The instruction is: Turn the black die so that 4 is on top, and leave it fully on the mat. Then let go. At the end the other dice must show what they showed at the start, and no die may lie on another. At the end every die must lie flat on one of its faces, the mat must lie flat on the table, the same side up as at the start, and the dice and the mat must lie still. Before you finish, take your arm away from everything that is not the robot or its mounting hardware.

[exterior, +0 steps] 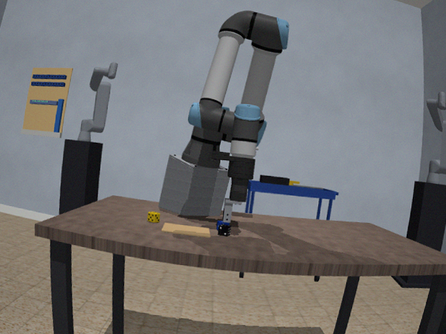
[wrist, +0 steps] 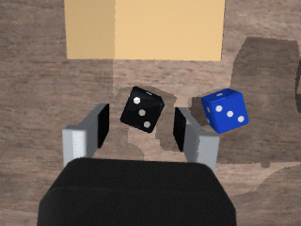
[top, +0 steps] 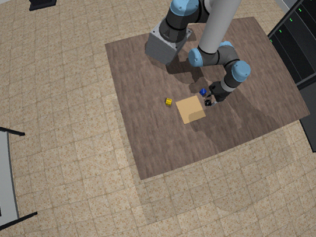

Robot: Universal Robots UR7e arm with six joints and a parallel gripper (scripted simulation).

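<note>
Now: the black die 5 cm below my hand. From my hand the other things lie so: blue die 7 cm behind, 5 cm below, 2 cm to the right; then tan mat 11 cm to the right, 6 cm below, 2 cm ahead; then yellow die 24 cm to the right, 5 cm below, 3 cm behind.
</note>
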